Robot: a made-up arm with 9 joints.
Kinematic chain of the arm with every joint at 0, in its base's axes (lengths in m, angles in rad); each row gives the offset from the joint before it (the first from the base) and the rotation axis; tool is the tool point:
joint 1: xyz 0 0 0.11 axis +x
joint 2: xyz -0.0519 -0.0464 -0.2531 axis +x
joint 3: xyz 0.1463 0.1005 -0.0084 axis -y
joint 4: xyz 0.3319 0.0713 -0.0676 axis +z
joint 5: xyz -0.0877 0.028 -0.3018 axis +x
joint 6: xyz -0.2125 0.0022 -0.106 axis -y
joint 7: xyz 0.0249 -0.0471 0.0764 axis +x
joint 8: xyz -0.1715 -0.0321 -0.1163 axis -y
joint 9: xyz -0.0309 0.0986 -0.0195 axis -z
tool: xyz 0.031 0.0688 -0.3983
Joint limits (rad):
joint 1: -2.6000..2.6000
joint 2: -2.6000..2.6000
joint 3: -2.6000..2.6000
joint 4: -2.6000..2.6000
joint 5: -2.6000..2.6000
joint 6: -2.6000..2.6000
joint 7: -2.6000..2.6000
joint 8: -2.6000..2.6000
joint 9: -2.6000..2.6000
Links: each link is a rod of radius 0.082 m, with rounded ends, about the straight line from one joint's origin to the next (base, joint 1, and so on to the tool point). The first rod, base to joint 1, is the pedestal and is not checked.
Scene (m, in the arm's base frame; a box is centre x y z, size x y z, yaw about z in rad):
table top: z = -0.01
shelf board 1: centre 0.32 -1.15 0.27 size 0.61 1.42 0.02 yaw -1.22
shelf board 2: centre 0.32 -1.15 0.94 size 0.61 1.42 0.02 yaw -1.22
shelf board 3: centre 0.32 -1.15 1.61 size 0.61 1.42 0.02 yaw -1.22
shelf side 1: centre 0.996 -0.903 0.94 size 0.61 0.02 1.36 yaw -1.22
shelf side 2: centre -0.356 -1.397 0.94 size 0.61 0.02 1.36 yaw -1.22
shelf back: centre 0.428 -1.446 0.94 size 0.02 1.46 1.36 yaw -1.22
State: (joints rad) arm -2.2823 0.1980 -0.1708 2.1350 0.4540 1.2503 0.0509 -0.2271 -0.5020
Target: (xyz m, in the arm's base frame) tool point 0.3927 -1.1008 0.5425
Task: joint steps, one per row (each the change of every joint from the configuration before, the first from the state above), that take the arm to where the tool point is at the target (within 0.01 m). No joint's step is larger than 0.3 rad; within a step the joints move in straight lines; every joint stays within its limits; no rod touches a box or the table.
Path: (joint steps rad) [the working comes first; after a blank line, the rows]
Joints at the target: -2.1429 0.2670 0.0570 2.1784 0.1933 1.0918 -0.1716 -0.3583 -0.5308
Straight joint move there: clear.

1: 0.1394 0.0690 0.2278 0.0434 -0.2607 -0.1585 -0.2225 -0.1312 -0.0288

